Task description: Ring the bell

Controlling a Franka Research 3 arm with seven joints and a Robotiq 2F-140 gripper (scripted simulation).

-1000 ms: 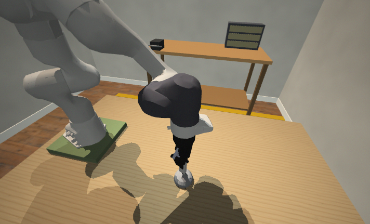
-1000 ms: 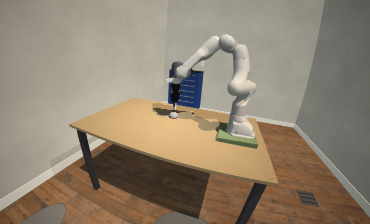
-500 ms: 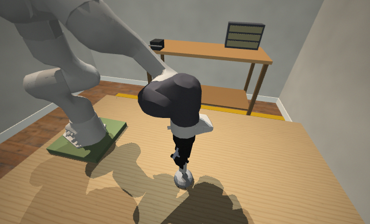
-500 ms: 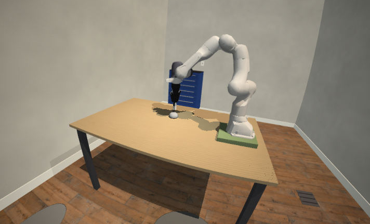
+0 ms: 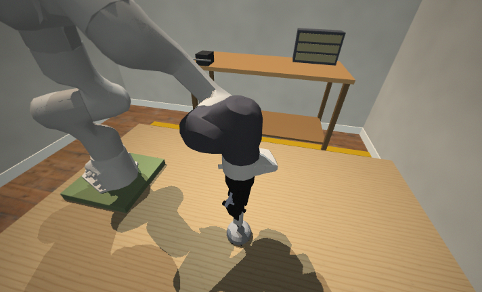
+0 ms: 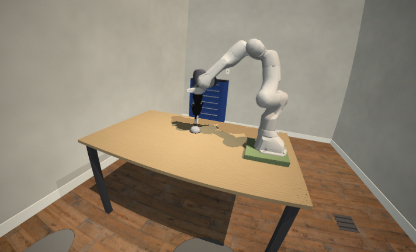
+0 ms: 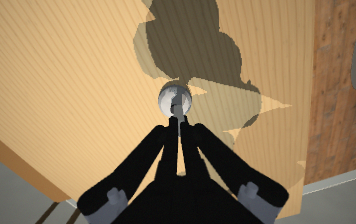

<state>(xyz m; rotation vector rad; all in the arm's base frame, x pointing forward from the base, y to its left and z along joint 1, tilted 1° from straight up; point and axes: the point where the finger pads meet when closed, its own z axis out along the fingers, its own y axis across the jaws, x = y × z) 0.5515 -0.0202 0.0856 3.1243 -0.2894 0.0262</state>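
The dark button is 10 mm to the left of my hand and 50 mm below it. Also, from my hand: dome bell (10 mm to the left, 70 mm below).
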